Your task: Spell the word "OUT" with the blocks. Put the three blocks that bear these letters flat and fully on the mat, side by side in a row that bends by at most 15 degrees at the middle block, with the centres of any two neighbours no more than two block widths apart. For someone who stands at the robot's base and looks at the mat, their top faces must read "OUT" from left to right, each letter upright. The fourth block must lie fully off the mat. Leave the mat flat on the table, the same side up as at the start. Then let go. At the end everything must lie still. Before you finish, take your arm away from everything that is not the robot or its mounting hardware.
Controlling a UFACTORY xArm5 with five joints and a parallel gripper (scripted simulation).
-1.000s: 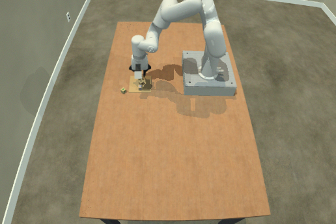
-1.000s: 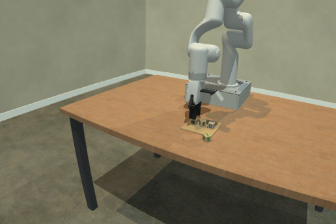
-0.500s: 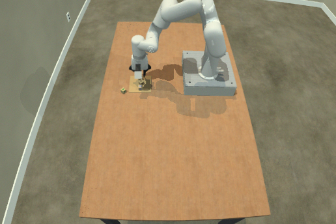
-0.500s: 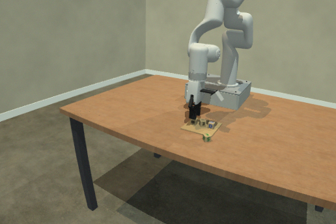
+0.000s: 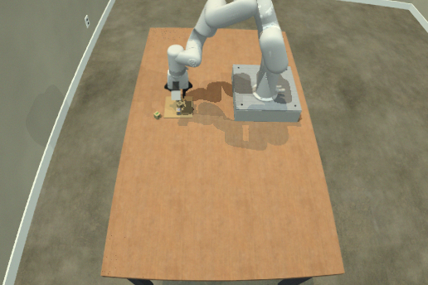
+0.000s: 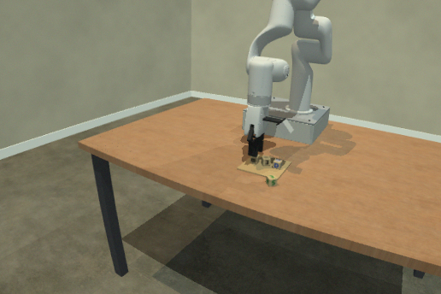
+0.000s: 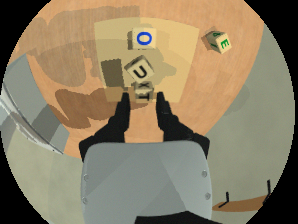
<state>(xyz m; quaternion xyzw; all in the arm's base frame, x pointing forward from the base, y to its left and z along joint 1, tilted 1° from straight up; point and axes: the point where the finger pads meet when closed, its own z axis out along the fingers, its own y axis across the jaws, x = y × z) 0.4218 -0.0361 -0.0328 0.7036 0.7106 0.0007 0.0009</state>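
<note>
Right now my hand is 40 mm to the right of the U block and 40 mm above it. From my hand the other things lie so: tan mat: 50 mm below, 40 mm to the left.
</note>
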